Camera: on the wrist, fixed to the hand. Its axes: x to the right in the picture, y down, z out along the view.
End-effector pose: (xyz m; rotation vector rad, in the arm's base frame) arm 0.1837 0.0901 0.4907 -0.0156 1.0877 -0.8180
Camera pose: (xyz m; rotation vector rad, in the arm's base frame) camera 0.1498 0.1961 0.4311 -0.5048 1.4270 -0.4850
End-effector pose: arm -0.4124 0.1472 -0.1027 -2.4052 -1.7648 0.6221
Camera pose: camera -0.3117 0.1145 -0.0340 2.1998 1.7743 0.0894
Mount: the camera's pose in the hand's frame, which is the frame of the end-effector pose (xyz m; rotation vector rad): -0.0239 0.0793 -0.0953 -0.6180 0.1254 -0.0279
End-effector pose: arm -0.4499 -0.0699 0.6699 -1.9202 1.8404 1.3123
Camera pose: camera -0.4718 -0.1329 0.7771 1.9462 -1.2973 -1.6306
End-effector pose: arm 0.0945 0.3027 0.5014 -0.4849 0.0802 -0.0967
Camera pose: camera 0.0671 0.3312 0.3815 -1.0975 0.2294 -0.1298
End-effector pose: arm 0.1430 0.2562 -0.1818 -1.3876 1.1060 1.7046
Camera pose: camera 0.1169 0.1368 -0.1500 -1.8875 0.6292 2.0589
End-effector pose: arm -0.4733 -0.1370 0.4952 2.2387 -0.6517 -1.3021
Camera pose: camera -0.4127 -0.1694 0.6011 1.7986 -0.1366 -1.1619
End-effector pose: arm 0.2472 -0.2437 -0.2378 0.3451 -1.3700 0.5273
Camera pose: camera 0.2807 -0.1309 -0.2837 -0.1702 -1.3319 0.0825
